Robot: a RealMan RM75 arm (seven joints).
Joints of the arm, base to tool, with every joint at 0 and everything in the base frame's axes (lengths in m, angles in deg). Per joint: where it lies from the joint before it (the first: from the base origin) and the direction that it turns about. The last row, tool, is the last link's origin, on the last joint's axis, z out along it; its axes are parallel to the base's.
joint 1: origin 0.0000 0.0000 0.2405 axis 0 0 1
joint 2: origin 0.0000 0.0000 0.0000 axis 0 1 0
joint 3: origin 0.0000 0.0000 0.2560 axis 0 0 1
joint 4: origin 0.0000 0.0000 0.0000 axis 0 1 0
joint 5: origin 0.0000 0.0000 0.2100 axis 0 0 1
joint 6: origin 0.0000 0.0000 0.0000 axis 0 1 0
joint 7: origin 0.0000 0.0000 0.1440 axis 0 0 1
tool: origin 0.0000 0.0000 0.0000
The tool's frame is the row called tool.
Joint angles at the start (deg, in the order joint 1, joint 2, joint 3, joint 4, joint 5, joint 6, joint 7):
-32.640, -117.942, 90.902, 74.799, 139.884, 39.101, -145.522
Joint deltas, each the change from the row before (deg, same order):
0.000, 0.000, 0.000, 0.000, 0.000, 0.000, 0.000
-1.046, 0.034, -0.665, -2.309, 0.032, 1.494, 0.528
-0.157, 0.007, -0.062, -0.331, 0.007, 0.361, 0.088
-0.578, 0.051, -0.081, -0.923, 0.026, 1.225, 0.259
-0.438, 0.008, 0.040, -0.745, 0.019, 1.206, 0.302
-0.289, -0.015, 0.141, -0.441, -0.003, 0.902, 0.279
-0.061, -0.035, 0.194, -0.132, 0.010, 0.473, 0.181
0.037, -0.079, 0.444, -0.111, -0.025, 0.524, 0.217
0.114, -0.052, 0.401, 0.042, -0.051, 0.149, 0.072
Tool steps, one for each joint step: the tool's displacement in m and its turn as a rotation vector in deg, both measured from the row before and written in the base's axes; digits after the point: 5 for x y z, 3 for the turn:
0.00000, 0.00000, 0.00000, 0.000, 0.000, 0.000
-0.00737, 0.00188, -0.00450, -1.656, 1.252, 1.515
-0.00115, -0.00004, -0.00098, -0.389, 0.254, 0.242
-0.00244, -0.00033, -0.00321, -1.322, 0.866, 0.566
-0.00220, -0.00108, -0.00346, -1.356, 0.855, 0.453
-0.00110, -0.00125, -0.00287, -1.073, 0.665, 0.185
-0.00051, -0.00120, -0.00192, -0.627, 0.394, 0.014
-0.00071, -0.00223, -0.00324, -0.882, 0.488, -0.026
-0.00011, -0.00160, -0.00209, -0.453, 0.198, -0.098

